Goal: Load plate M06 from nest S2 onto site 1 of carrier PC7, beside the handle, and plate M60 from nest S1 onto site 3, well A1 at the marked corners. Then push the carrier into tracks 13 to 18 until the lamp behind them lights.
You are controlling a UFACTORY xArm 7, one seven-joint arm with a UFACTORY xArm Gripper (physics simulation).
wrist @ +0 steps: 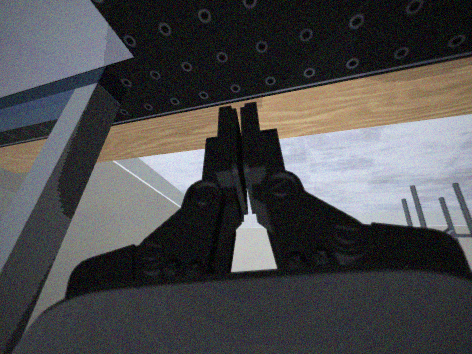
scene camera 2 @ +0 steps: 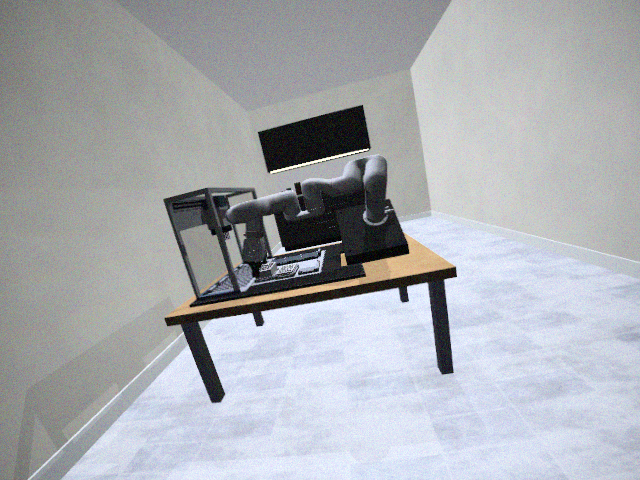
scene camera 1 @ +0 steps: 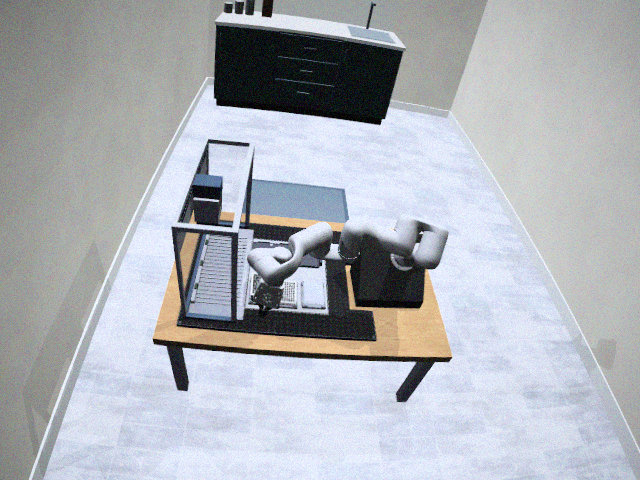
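Where they show: gripper, fingertip midpoint: (wrist: pixel 242 130) (scene camera 2: pixel 255 277) (scene camera 1: pixel 261 315); arm's base, link origin: (scene camera 2: pixel 375 217).
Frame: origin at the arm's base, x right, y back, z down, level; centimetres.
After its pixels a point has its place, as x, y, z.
My gripper (scene camera 1: pixel 263 310) @(-22.0, -61.8, 11.2) (scene camera 2: pixel 255 274) @(-22.0, -61.8, 11.2) (wrist: pixel 242 130) @(-22.0, -61.8, 11.2) is shut and empty, pointing down over the near side of the black mat, close to the enclosure's near corner post. A plate with a grid of wells (scene camera 1: pixel 290 293) @(-8.0, -48.8, 14.7) (scene camera 2: pixel 287 269) @(-8.9, -49.6, 14.7) sits in a pale framed area to the right of my gripper. A smooth pale plate or block (scene camera 1: pixel 313 294) @(-8.7, -39.1, 14.7) (scene camera 2: pixel 309 266) @(-11.9, -38.4, 14.7) is beside it. Another well-patterned block (scene camera 2: pixel 267 269) @(-11.5, -58.6, 11.8) stands next to my fingers. The striped track deck (scene camera 1: pixel 217 273) (scene camera 2: pixel 232 282) @(-21.3, -72.9, 11.5) lies inside the enclosure. The labels, the carrier's handle, the marked corners and the lamp cannot be made out.
The enclosure's near corner post (scene camera 1: pixel 234 279) @(-21.3, -72.3, -8.8) (wrist: pixel 70 165) @(-20.2, -71.3, 9.8) rises close to the left of my gripper. A dark tray (scene camera 1: pixel 310 261) @(12.2, -37.5, 16.2) (scene camera 2: pixel 299 256) @(18.4, -45.2, 16.2) lies behind the plates. The perforated black mat (scene camera 1: pixel 320 326) @(-23.4, -37.8, 17.3) (wrist: pixel 305 50) @(-23.3, -58.8, 17.2) covers part of the wooden table (scene camera 1: pixel 413 338) @(-30.7, 1.4, 18.5) (scene camera 2: pixel 426 263) @(-31.9, 9.7, 18.5). A black pedestal (scene camera 1: pixel 387 286) @(-9.2, -7.5, 9.4) bears the arm.
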